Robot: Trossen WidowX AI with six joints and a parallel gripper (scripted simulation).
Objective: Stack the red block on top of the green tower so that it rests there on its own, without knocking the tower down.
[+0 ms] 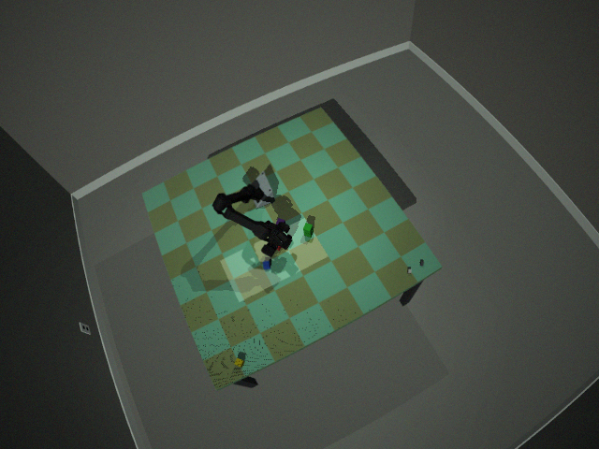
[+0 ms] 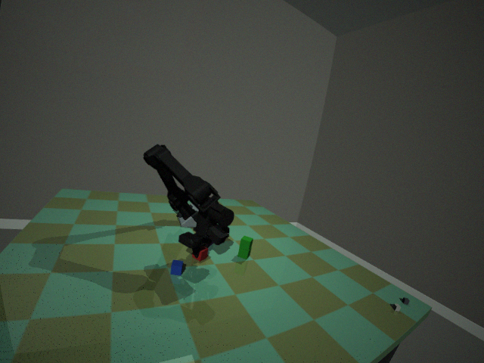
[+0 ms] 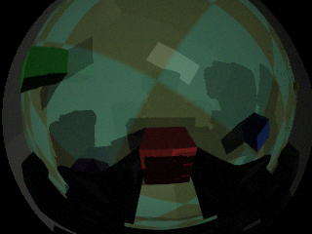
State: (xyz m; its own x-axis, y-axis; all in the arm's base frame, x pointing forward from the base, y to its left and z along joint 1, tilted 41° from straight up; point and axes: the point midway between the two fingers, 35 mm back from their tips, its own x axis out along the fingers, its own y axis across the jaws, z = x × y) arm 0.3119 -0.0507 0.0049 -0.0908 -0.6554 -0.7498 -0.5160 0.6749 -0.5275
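My gripper tip is now 100 mm past the purple block, 70 mm to the right of it and 10 mm below it. Also, from my gripper tip: yellow block 460 mm ahead, 450 mm to the right, 10 mm above; blue block 70 mm ahead, 100 mm to the right, 10 mm above; red block 10 mm above.
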